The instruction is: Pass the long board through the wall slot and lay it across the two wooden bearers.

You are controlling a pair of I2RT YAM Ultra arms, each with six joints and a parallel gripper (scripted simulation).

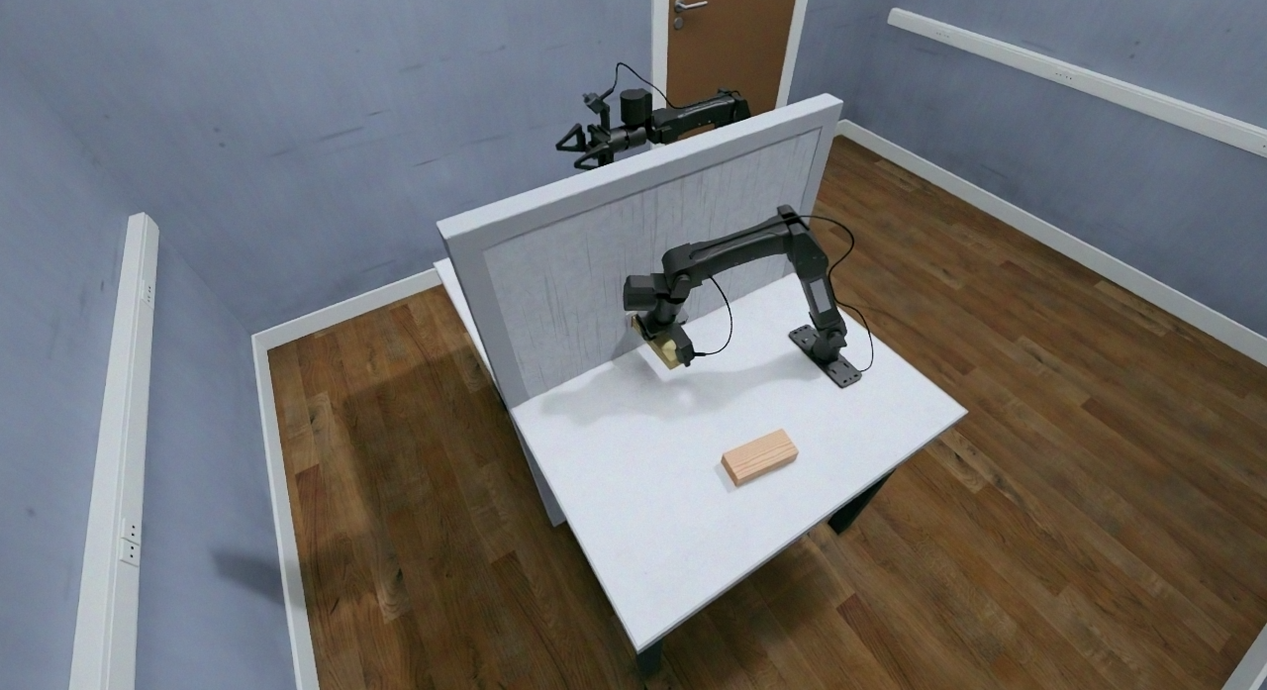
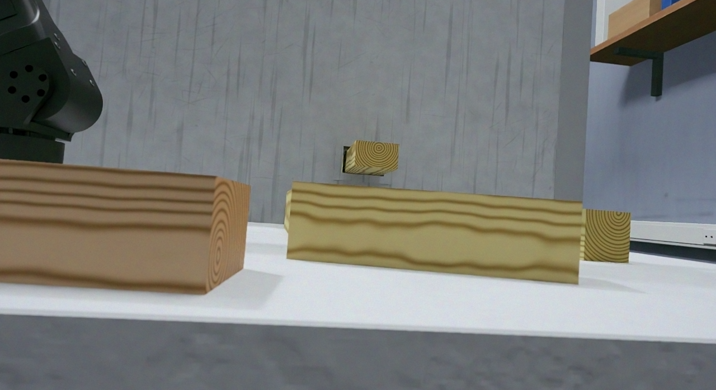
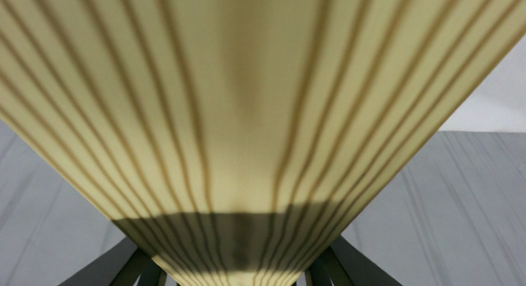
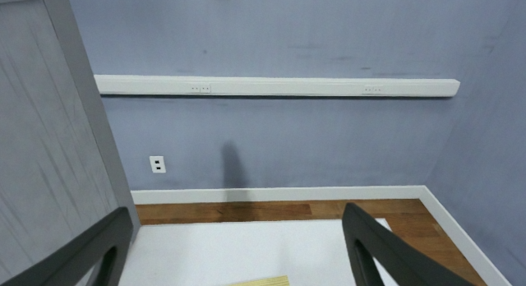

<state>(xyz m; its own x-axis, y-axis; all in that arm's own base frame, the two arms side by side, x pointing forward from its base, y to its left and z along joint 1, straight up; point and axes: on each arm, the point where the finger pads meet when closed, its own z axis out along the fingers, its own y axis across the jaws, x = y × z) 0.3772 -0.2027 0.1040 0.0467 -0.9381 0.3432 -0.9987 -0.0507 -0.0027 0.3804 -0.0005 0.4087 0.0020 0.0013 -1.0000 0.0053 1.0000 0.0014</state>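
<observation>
Right now the long pale board is 60 mm to the right of my left hand. Round my left hand: brown offcut 30 mm behind, 360 mm to the left, 80 mm below; then pale wooden bearer 170 mm ahead, 310 mm to the right, 80 mm below.
</observation>
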